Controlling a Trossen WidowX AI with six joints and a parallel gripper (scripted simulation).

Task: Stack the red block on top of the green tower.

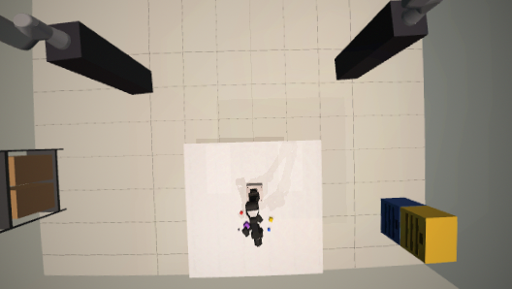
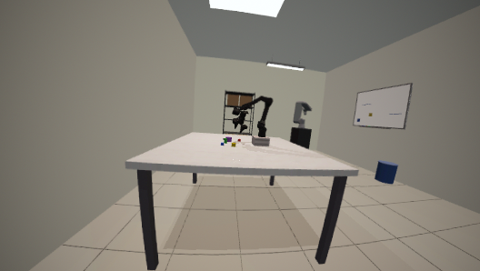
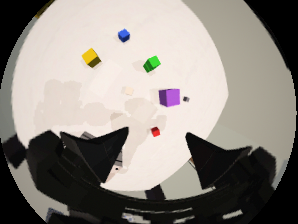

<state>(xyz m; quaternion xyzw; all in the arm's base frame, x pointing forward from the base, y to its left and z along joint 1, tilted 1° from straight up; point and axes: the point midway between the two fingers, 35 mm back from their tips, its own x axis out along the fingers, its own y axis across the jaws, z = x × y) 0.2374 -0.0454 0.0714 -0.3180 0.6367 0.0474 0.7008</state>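
My gripper tip is 4 cm past the red block, 8 cm to the left of it and 11 cm above it. From my gripper tip the other things lie so: small grey piece: 13 cm ahead, 12 cm to the right, 11 cm below; purple block: 8 cm ahead, 4 cm to the right, 10 cm below; yellow block: 5 cm ahead, 19 cm to the left, 10 cm below.
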